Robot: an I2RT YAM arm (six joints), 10 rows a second.
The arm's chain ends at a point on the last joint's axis. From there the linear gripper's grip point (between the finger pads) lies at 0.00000 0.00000 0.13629 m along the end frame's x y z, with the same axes.
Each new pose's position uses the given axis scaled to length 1; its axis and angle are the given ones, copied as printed.
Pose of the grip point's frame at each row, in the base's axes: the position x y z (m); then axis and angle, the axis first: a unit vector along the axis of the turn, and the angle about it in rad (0 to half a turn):
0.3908 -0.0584 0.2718 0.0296 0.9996 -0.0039 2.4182
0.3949 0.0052 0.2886 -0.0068 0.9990 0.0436 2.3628
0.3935 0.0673 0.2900 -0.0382 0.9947 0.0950 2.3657
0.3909 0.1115 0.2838 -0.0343 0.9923 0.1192 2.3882
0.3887 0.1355 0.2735 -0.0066 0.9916 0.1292 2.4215
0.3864 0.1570 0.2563 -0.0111 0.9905 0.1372 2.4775
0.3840 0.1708 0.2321 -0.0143 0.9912 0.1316 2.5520
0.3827 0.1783 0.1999 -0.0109 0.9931 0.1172 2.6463
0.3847 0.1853 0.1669 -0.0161 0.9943 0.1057 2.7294
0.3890 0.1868 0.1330 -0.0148 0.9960 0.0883 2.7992
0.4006 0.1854 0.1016 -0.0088 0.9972 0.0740 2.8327
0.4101 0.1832 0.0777 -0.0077 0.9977 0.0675 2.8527
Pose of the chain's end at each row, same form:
0.3007 -0.0548 0.3740 0.0296 0.9996 -0.0039 2.4182
0.2993 -0.0056 0.3852 -0.0068 0.9990 0.0436 2.3628
0.2994 0.0416 0.3852 -0.0382 0.9947 0.0950 2.3657
0.2993 0.0804 0.3799 -0.0343 0.9923 0.1192 2.3882
0.2998 0.1043 0.3720 -0.0066 0.9916 0.1292 2.4215
0.3036 0.1230 0.3590 -0.0111 0.9905 0.1372 2.4775
0.3094 0.1372 0.3411 -0.0143 0.9912 0.1316 2.5520
0.3187 0.1478 0.3163 -0.0109 0.9931 0.1172 2.6463
0.3309 0.1570 0.2889 -0.0161 0.9943 0.1057 2.7294
0.3438 0.1628 0.2593 -0.0148 0.9960 0.0883 2.7992
0.3595 0.1654 0.2300 -0.0088 0.9972 0.0740 2.8327
0.3715 0.1649 0.2071 -0.0077 0.9977 0.0675 2.8527

